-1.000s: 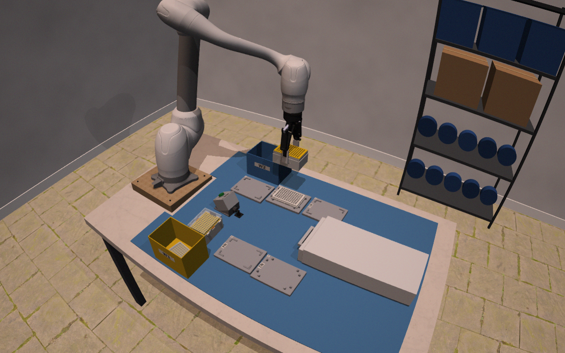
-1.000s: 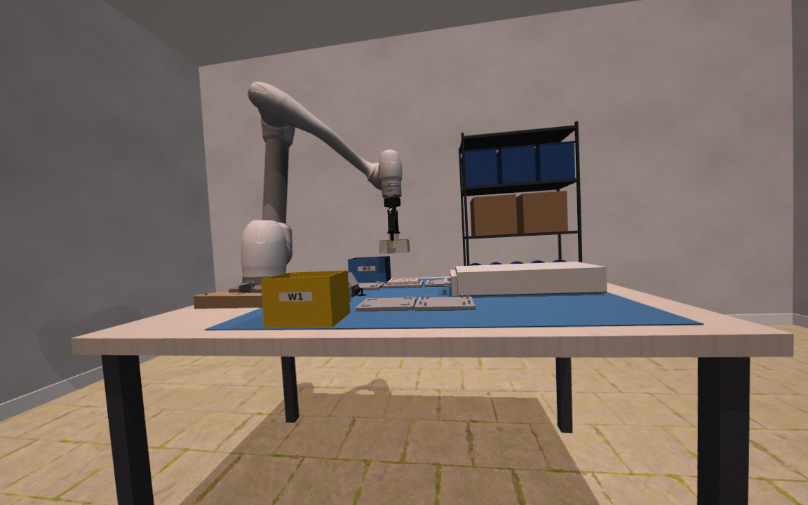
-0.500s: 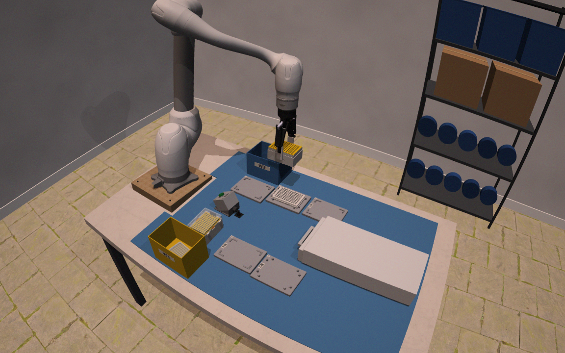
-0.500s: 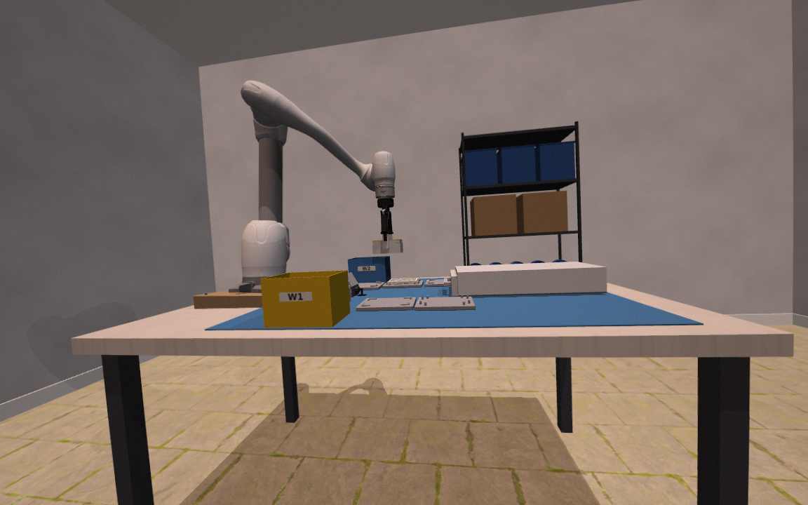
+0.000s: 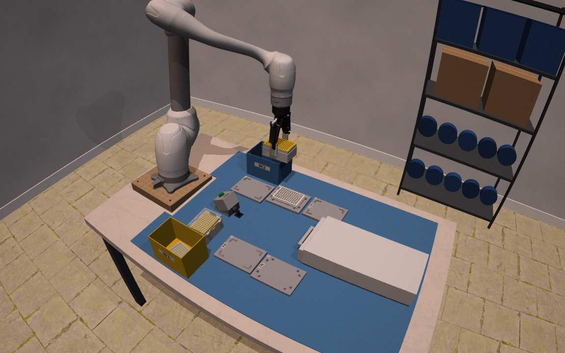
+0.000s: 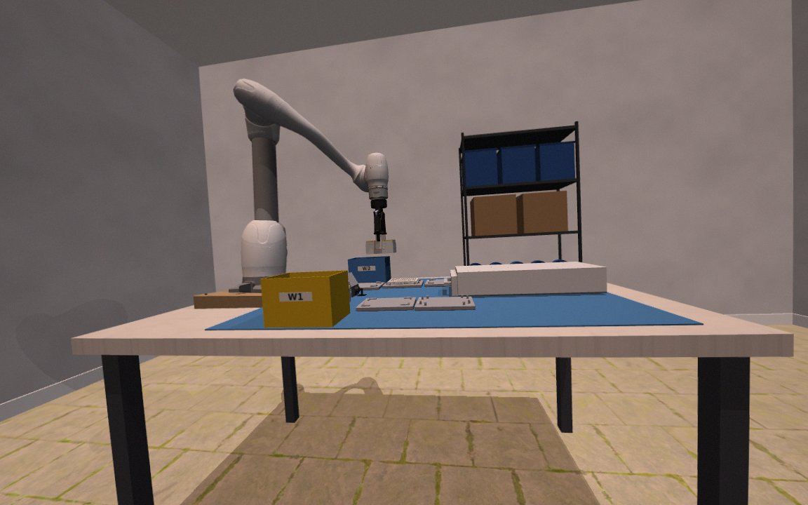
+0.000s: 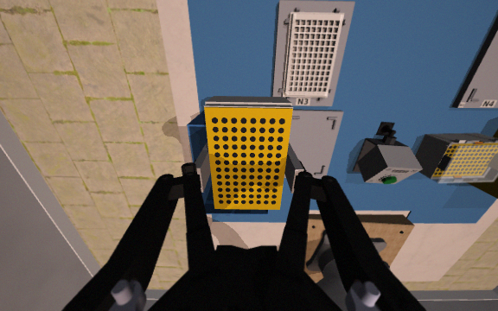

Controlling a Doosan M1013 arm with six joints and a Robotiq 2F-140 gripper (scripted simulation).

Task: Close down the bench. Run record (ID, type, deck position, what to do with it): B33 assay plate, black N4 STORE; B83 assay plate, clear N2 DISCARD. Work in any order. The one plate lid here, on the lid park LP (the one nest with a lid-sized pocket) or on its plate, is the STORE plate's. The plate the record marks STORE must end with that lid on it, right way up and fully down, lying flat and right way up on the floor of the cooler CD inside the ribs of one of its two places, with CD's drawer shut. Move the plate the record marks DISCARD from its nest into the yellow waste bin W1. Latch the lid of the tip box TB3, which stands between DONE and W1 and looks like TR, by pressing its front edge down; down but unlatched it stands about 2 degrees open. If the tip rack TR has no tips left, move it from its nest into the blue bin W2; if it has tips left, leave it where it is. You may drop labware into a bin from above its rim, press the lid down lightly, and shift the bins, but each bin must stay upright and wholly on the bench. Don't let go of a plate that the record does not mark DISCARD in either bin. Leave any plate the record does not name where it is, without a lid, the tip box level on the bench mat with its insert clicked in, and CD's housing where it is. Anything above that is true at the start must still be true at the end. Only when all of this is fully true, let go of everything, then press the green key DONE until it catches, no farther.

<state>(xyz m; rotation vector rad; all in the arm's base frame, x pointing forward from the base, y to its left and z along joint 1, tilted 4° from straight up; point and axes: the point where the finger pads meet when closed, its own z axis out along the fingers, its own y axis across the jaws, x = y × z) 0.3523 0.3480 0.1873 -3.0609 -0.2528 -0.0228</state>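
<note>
Right now my hand is 7 cm past the blue bin W2, 1 cm to the right of it and 15 cm above it. The rest, counted from my hand: lid park LP 4 cm behind, 14 cm to the right, 18 cm below; then yellow tip rack TR 1 cm behind, 1 cm to the right, 1 cm below; then white plate 13 cm ahead, 9 cm to the right, 17 cm below.
</note>
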